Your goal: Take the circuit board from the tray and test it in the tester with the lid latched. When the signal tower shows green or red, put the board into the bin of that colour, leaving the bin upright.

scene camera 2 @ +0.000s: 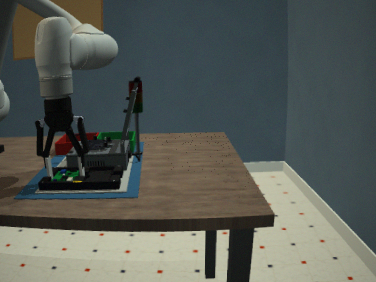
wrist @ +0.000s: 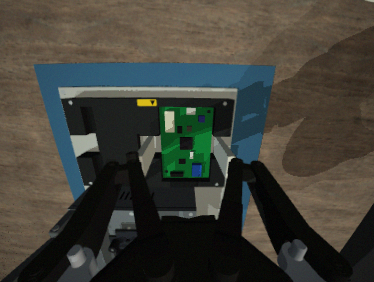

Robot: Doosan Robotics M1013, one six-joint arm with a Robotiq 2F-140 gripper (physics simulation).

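The green circuit board lies in the right-hand slot of the black tray, as seen in the wrist view. My gripper is open and points down, its pale fingertips on either side of the board's long edges with nothing gripped. The grey tester stands behind the tray, its lid raised steeply. The signal tower has dim red and green segments; I cannot tell whether any is lit. The red bin and green bin stand upright behind the tester.
The tray and tester stand on a pale plate over a blue mat on the wooden table. The raised lid and the tower's pole rise at the right of the tester in the scene view.
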